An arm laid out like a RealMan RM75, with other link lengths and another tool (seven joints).
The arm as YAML. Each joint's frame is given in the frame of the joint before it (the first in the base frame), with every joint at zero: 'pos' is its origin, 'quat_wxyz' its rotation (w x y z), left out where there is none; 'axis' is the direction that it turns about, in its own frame. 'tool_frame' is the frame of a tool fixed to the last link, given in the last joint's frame.
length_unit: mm
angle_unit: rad
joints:
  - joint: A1
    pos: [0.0, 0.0, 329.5]
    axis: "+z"
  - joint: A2
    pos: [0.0, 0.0, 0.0]
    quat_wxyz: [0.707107, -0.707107, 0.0, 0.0]
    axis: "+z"
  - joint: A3
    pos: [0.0, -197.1, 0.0]
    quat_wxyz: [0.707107, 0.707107, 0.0, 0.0]
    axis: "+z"
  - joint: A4
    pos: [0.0, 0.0, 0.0]
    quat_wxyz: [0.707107, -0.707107, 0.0, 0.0]
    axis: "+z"
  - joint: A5
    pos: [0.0, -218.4, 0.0]
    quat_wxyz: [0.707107, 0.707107, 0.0, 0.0]
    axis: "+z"
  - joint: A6
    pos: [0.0, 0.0, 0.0]
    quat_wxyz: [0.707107, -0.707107, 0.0, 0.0]
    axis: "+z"
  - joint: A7
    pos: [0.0, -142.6, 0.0]
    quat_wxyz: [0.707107, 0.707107, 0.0, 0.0]
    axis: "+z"
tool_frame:
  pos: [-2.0, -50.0, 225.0]
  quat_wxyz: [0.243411, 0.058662, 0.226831, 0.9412]
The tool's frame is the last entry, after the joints.
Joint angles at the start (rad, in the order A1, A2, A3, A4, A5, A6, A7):
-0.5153 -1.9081 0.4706 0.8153 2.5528 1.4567 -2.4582
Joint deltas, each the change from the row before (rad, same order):
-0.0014 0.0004 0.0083 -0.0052 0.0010 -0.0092 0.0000
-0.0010 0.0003 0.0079 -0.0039 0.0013 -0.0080 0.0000
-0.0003 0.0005 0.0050 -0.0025 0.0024 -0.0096 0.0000
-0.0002 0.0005 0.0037 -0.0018 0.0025 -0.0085 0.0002
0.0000 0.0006 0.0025 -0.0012 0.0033 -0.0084 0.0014
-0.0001 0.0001 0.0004 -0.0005 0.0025 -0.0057 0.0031
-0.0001 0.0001 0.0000 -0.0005 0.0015 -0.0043 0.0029
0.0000 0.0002 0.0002 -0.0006 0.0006 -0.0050 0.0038
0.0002 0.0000 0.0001 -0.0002 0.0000 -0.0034 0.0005
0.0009 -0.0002 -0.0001 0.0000 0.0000 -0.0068 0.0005
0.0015 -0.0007 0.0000 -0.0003 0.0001 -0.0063 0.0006
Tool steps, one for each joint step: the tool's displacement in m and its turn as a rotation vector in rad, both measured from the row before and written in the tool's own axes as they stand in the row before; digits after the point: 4 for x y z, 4 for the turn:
-0.0006 0.0016 0.0007 -0.0061 0.0013 0.0041
-0.0006 0.0016 0.0004 -0.0062 0.0014 0.0042
-0.0020 0.0018 -0.0006 -0.0066 -0.0031 0.0047
-0.0020 0.0016 -0.0007 -0.0059 -0.0034 0.0045
-0.0024 0.0017 -0.0011 -0.0062 -0.0039 0.0055
-0.0019 0.0010 -0.0007 -0.0036 -0.0025 0.0053
-0.0015 0.0006 -0.0005 -0.0022 -0.0019 0.0043
-0.0018 0.0004 -0.0004 -0.0017 -0.0022 0.0053
-0.0011 0.0003 -0.0002 -0.0008 -0.0026 0.0017
-0.0022 0.0007 -0.0006 -0.0016 -0.0060 0.0026
-0.0016 0.0011 -0.0006 -0.0017 -0.0051 0.0015

